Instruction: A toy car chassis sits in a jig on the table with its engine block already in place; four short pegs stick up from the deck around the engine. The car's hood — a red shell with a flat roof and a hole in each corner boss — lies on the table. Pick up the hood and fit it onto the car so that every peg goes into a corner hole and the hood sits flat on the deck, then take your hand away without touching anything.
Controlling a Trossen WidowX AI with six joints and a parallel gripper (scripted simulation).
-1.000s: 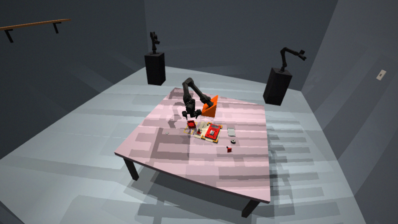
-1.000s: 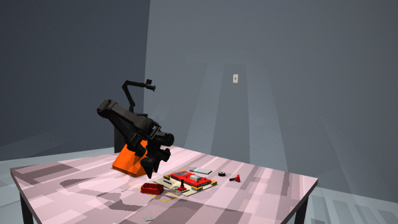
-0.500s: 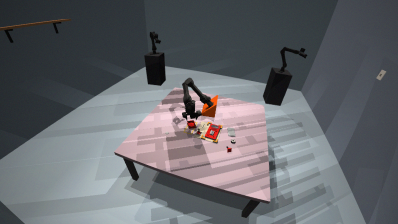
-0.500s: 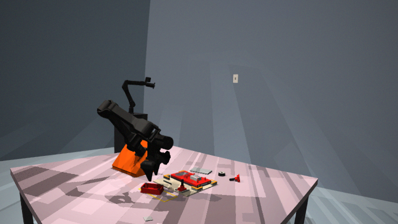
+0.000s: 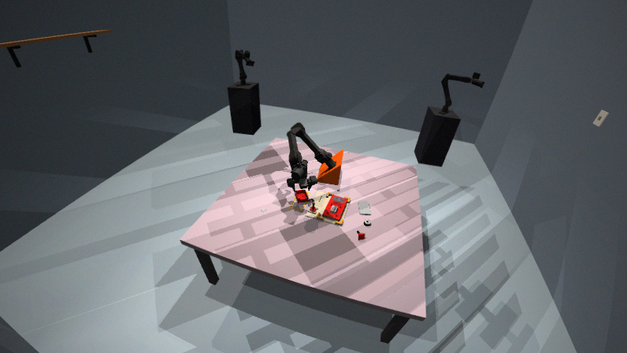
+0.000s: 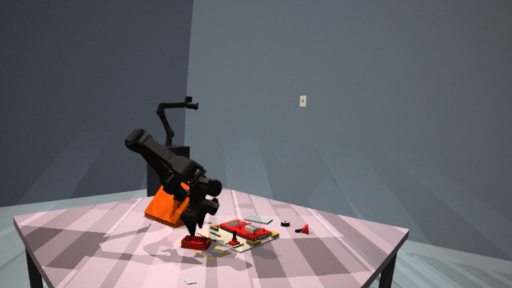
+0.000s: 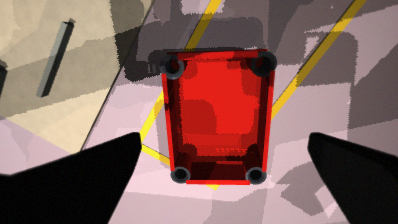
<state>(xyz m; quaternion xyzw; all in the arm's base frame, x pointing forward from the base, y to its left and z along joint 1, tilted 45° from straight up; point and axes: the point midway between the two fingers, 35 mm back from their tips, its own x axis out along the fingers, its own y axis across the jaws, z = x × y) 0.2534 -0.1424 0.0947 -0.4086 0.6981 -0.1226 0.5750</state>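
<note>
My gripper tip is now 4 cm above the red hood. Also, from my gripper tip: grey plate: 1 cm ahead, 41 cm to the left, 5 cm below; then white-and-black wheel: 14 cm ahead, 43 cm to the left, 4 cm below.
</note>
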